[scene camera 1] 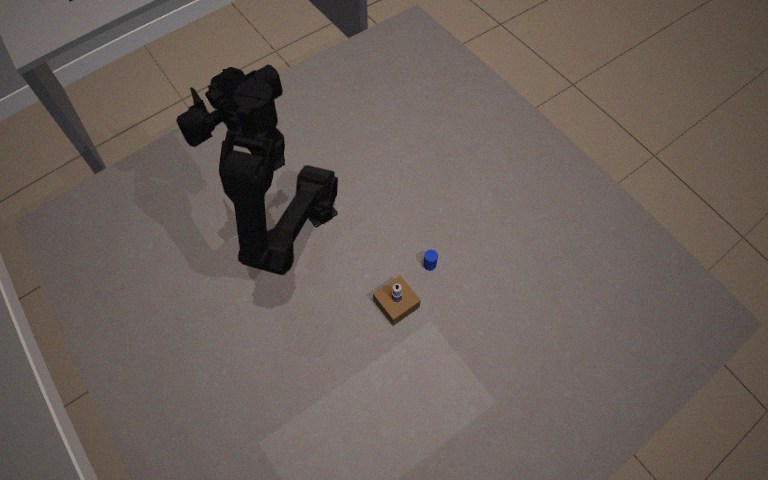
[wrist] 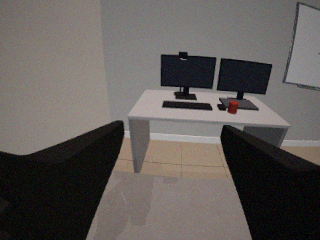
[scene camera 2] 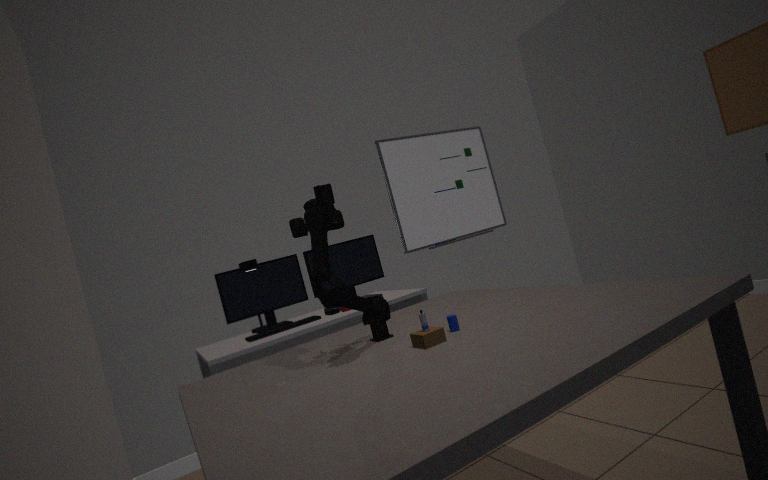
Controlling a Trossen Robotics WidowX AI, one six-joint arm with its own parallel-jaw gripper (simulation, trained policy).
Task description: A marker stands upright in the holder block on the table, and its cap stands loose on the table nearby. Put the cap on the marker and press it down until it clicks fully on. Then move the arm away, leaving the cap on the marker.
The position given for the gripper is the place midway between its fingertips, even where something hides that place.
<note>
In view: the gripper (scene camera 1: 207, 80).
The gripper shows as well in the wrist view (wrist: 173, 129).
</note>
